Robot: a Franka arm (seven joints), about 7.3 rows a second.
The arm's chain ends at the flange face. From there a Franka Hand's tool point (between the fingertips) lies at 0.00 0.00 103.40 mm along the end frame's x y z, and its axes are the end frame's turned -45 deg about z.
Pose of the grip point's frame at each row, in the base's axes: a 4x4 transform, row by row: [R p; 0 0 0 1], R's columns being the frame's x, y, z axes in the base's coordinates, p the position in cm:
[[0.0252 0.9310 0.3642 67.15], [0.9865 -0.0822 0.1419 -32.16], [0.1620 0.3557 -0.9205 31.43], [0 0 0 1]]
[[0.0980 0.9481 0.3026 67.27], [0.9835 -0.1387 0.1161 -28.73], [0.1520 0.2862 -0.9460 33.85], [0 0 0 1]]
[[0.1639 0.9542 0.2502 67.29], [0.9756 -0.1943 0.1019 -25.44], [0.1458 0.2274 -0.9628 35.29], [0 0 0 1]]
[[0.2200 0.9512 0.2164 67.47], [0.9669 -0.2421 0.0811 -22.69], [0.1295 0.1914 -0.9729 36.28], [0 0 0 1]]
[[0.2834 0.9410 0.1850 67.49], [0.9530 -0.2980 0.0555 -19.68], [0.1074 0.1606 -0.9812 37.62], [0 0 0 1]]
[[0.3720 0.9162 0.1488 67.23], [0.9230 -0.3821 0.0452 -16.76], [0.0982 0.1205 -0.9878 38.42], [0 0 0 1]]
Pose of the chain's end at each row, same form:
[[0.6761 0.6405 0.3642 63.38], [0.6394 -0.7557 0.1419 -33.63], [0.3661 0.1370 -0.9205 40.95], [0 0 0 1]]
[[0.7397 0.6011 0.3026 64.14], [0.5974 -0.7935 0.1161 -29.93], [0.3099 0.0949 -0.9460 43.63], [0 0 0 1]]
[[0.7906 0.5588 0.2502 64.70], [0.5525 -0.8272 0.1019 -26.49], [0.2639 0.0577 -0.9628 45.25], [0 0 0 1]]
[[0.8282 0.5170 0.2164 65.23], [0.5125 -0.8549 0.0811 -23.53], [0.2269 0.0438 -0.9729 46.34], [0 0 0 1]]
[[0.8658 0.4650 0.1850 65.58], [0.4632 -0.8846 0.0555 -20.25], [0.1895 0.0376 -0.9812 47.77], [0 0 0 1]]
[[0.9109 0.3848 0.1488 65.69], [0.3825 -0.9228 0.0452 -17.23], [0.1546 0.0158 -0.9878 48.63], [0 0 0 1]]

